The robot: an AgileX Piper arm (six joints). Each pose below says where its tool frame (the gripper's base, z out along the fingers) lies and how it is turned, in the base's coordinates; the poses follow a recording.
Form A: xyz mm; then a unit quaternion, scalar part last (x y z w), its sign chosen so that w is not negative.
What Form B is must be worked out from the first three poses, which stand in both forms.
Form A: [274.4, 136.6, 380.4, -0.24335, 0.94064, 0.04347, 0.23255]
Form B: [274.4, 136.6, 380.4, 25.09, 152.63, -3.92]
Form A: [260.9, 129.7, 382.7, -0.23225, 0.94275, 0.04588, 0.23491]
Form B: [260.9, 129.7, 382.7, 24.89, 152.30, -2.79]
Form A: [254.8, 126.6, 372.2, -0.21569, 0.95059, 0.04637, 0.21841]
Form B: [254.8, 126.6, 372.2, 24.77, 154.20, -0.80]
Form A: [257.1, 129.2, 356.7, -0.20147, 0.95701, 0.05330, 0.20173]
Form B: [257.1, 129.2, 356.7, 26.69, 155.91, 2.91]
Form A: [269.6, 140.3, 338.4, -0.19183, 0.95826, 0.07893, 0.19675]
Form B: [269.6, 140.3, 338.4, 33.18, 155.52, 10.54]
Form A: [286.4, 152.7, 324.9, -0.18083, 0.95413, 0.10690, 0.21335]
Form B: [286.4, 152.7, 324.9, 37.34, 152.39, 15.88]
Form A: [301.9, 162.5, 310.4, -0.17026, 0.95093, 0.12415, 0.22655]
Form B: [301.9, 162.5, 310.4, 38.87, 150.06, 18.57]
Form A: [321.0, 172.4, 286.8, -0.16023, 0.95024, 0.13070, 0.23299]
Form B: [321.0, 172.4, 286.8, 38.86, 149.01, 19.72]
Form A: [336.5, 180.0, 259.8, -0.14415, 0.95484, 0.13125, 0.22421]
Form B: [336.5, 180.0, 259.8, 38.93, 149.88, 21.76]
